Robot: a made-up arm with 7 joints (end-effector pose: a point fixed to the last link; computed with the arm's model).
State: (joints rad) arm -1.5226 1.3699 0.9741 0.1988 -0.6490 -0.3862 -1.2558
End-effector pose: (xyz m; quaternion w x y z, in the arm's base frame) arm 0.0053 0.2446 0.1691 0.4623 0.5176 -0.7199 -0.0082
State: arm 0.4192 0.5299 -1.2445 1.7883 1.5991 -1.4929 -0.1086
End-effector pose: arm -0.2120 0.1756 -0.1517 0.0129 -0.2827 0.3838 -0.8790
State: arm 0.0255 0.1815 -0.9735 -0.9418 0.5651 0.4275 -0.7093
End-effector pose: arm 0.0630 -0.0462 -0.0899 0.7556 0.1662 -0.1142 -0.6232
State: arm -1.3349 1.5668 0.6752 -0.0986 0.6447 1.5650 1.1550
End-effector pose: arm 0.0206 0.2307 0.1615 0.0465 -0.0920 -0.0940 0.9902
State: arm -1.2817 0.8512 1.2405 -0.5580 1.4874 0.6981 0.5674
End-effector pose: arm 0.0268 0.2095 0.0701 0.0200 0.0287 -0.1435 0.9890
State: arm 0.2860 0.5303 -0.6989 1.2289 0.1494 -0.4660 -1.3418
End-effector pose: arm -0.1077 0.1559 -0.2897 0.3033 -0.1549 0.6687 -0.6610
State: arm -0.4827 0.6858 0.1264 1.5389 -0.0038 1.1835 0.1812
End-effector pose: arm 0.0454 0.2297 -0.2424 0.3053 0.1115 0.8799 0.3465
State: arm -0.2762 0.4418 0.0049 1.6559 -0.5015 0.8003 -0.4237
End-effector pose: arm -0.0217 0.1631 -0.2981 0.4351 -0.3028 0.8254 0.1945
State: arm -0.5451 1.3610 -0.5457 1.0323 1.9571 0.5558 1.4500
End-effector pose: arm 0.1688 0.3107 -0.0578 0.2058 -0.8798 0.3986 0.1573
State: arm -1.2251 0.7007 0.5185 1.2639 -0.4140 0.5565 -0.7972
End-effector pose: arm 0.2900 0.1971 -0.0956 0.9152 -0.3464 0.1259 -0.1632
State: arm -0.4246 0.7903 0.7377 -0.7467 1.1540 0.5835 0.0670
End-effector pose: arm 0.1015 0.1665 0.0465 0.4475 0.5749 -0.2394 0.6418
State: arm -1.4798 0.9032 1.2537 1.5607 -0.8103 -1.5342 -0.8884
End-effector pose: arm 0.2078 0.2557 -0.0230 0.5800 -0.0524 -0.6675 0.4640
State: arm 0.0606 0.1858 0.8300 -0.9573 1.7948 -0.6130 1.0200
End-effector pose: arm 0.0832 0.1192 -0.0624 0.1700 0.7912 -0.5238 0.2660
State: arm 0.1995 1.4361 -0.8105 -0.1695 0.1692 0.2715 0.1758
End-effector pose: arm 0.0439 0.1866 -0.1849 0.5969 0.6308 0.3549 -0.3462
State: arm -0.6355 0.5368 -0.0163 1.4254 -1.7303 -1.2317 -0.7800
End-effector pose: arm 0.1426 0.2228 -0.2105 0.8966 -0.0475 -0.2827 0.3374
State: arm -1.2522 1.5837 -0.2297 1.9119 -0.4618 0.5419 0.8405
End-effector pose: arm 0.0577 0.3519 -0.0106 0.3104 0.0712 0.3580 0.8777
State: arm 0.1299 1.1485 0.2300 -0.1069 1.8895 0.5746 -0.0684
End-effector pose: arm 0.1459 0.2096 -0.0542 0.0424 0.9718 0.0621 0.2236
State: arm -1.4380 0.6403 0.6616 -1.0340 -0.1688 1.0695 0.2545
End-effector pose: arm 0.0984 0.1050 0.1134 0.7489 -0.0260 -0.6043 0.2708
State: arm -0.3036 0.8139 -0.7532 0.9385 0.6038 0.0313 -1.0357
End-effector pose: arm 0.1093 0.2074 -0.2628 0.3088 0.3931 0.7076 -0.4994
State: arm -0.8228 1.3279 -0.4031 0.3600 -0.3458 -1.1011 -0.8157
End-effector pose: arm 0.2161 0.1619 0.0117 0.5840 0.5835 -0.2679 -0.4967
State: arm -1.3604 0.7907 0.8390 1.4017 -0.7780 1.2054 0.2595
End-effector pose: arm 0.2845 0.1740 -0.0633 0.7289 -0.5397 0.4198 0.0341
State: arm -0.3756 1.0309 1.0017 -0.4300 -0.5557 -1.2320 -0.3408
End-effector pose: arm 0.0518 0.1653 0.0644 0.3380 0.4584 -0.8192 -0.0672
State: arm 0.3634 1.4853 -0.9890 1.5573 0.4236 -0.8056 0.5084
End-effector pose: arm -0.0613 0.3540 -0.0503 0.2697 0.6879 0.5696 -0.3601
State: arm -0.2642 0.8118 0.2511 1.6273 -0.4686 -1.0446 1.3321
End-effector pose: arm 0.0560 0.2867 -0.1944 0.4474 0.2780 -0.0859 0.8457
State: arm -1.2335 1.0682 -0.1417 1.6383 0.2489 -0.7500 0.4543
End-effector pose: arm 0.2420 0.2670 -0.0391 0.8016 0.4694 -0.1156 0.3519
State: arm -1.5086 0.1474 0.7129 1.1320 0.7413 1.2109 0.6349
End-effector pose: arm 0.3155 0.0512 -0.0855 0.7446 0.2644 0.4881 0.3708
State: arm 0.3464 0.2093 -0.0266 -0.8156 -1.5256 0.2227 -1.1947
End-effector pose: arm 0.0780 0.0516 -0.1174 0.5510 -0.5143 -0.3093 -0.5799
